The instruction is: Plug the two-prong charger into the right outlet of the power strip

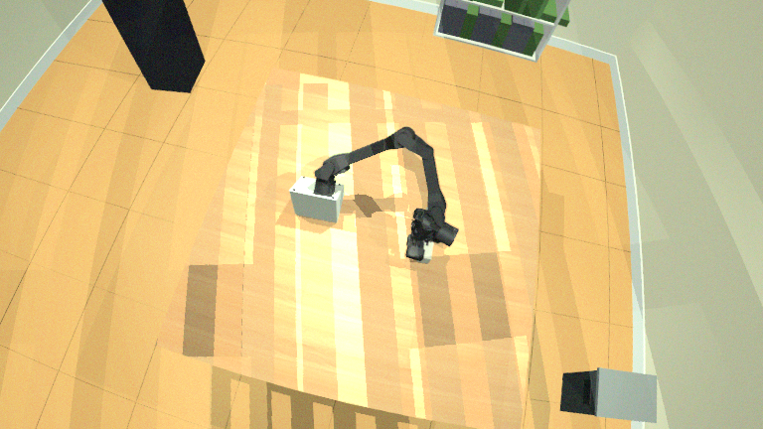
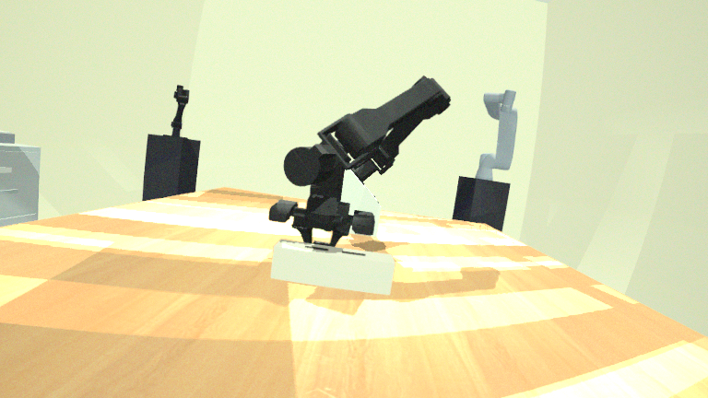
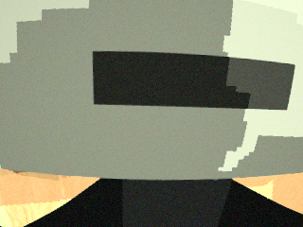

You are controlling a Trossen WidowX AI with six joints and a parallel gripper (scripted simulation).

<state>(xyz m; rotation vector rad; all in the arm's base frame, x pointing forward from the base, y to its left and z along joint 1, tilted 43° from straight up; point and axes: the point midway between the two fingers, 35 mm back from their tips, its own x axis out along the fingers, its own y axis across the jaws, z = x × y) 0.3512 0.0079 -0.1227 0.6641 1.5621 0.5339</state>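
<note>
Right now the two-prong charger is 2 cm ahead of my gripper tip and 1 cm above it.
</note>
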